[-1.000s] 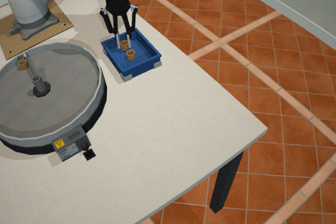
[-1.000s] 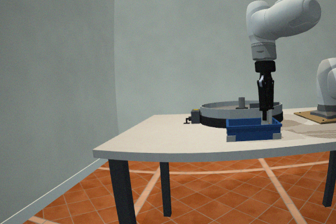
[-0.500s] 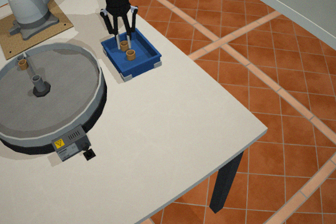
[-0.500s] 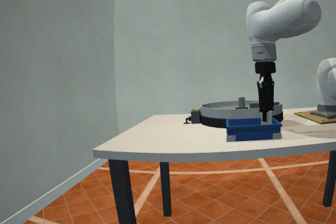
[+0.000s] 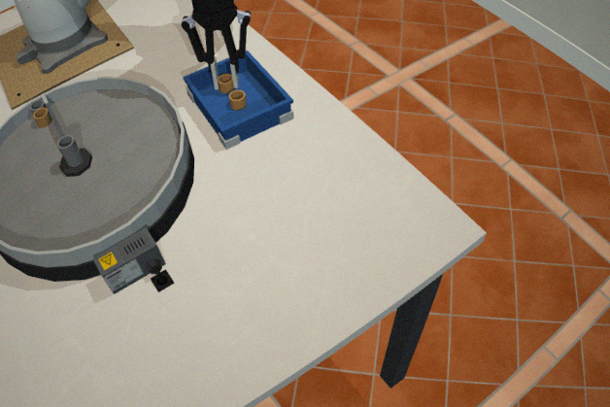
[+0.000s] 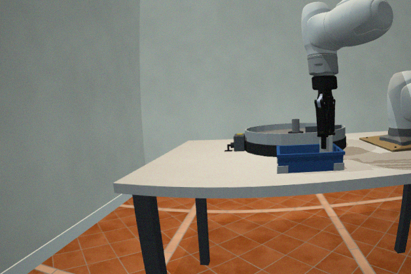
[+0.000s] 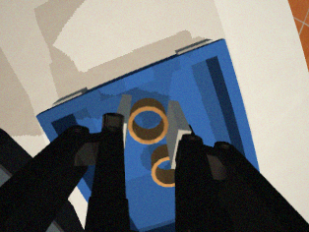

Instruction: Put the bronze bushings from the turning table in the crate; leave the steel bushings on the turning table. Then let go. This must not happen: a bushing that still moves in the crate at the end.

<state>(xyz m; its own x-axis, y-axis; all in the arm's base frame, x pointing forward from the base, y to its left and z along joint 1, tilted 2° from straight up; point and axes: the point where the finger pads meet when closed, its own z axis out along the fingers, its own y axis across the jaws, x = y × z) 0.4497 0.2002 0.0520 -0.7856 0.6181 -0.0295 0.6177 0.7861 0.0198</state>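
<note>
My hand is 50 mm short of the crate, 10 mm to the left of it and 30 mm above it.
</note>
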